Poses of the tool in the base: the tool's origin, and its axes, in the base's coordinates. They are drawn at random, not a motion.
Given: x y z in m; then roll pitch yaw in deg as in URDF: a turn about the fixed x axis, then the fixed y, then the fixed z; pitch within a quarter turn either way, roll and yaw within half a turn.
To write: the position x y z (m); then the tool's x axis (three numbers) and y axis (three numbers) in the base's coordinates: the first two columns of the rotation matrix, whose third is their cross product. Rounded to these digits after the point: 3 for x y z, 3 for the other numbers.
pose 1, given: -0.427, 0.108, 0.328, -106.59, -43.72, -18.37
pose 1, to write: -0.427, 0.108, 0.328, 0.686, -0.228, 0.691, 0.539, -0.480, -0.693
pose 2, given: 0.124, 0.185, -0.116, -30.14, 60.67, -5.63
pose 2, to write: 0.124, 0.185, -0.116, 0.487, -0.048, -0.872, -0.351, 0.904, -0.246
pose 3, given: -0.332, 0.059, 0.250, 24.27, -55.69, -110.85
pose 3, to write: -0.332, 0.059, 0.250, -0.201, -0.527, 0.826, 0.973, -0.007, 0.232
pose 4, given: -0.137, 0.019, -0.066, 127.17, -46.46, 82.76
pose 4, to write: -0.137, 0.019, -0.066, 0.087, 0.683, 0.725, 0.527, -0.649, 0.549
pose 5, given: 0.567, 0.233, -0.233, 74.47, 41.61, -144.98
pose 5, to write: 0.567, 0.233, -0.233, -0.612, -0.429, -0.664, -0.370, -0.586, 0.720
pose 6, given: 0.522, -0.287, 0.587, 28.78, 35.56, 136.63
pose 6, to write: 0.522, -0.287, 0.587, -0.591, 0.559, -0.582, -0.805, -0.445, 0.392
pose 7, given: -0.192, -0.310, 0.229, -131.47, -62.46, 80.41
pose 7, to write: -0.192, -0.310, 0.229, 0.077, 0.456, 0.887, 0.764, 0.545, -0.346
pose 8, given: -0.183, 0.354, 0.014, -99.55, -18.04, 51.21
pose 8, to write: -0.183, 0.354, 0.014, 0.596, 0.741, 0.310, 0.321, 0.134, -0.938
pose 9, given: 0.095, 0.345, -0.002, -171.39, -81.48, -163.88
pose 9, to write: 0.095, 0.345, -0.002, -0.142, -0.041, 0.989, -0.417, 0.909, -0.022
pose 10, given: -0.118, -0.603, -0.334, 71.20, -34.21, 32.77
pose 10, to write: -0.118, -0.603, -0.334, 0.695, 0.448, 0.562, -0.622, -0.017, 0.783
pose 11, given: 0.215, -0.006, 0.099, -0.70, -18.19, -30.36
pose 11, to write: 0.215, -0.006, 0.099, 0.820, -0.480, 0.312, 0.509, 0.861, -0.012
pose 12, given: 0.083, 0.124, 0.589, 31.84, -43.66, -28.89
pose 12, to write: 0.083, 0.124, 0.589, 0.633, -0.350, 0.690, 0.092, 0.920, 0.382
